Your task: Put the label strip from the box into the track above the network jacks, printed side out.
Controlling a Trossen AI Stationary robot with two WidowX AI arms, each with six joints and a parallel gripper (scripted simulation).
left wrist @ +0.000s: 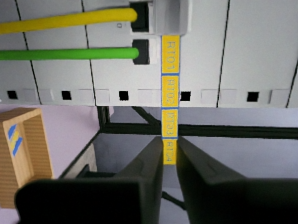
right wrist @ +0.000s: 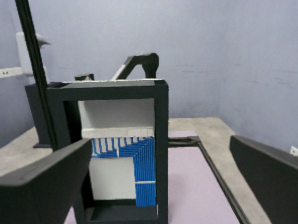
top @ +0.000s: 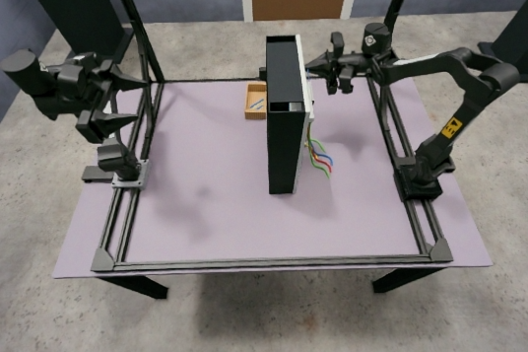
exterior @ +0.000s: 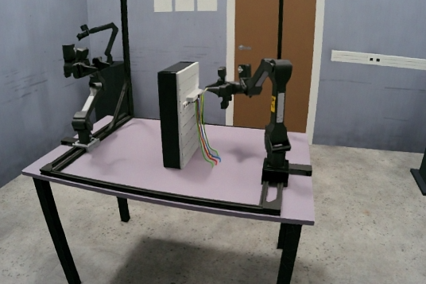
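Right now my left hand is 3 cm short of the yellow label strip and 2 cm to the left of it. Also, from my left hand: white jack panel: 15 cm ahead, 8 cm below, 5 cm to the right.
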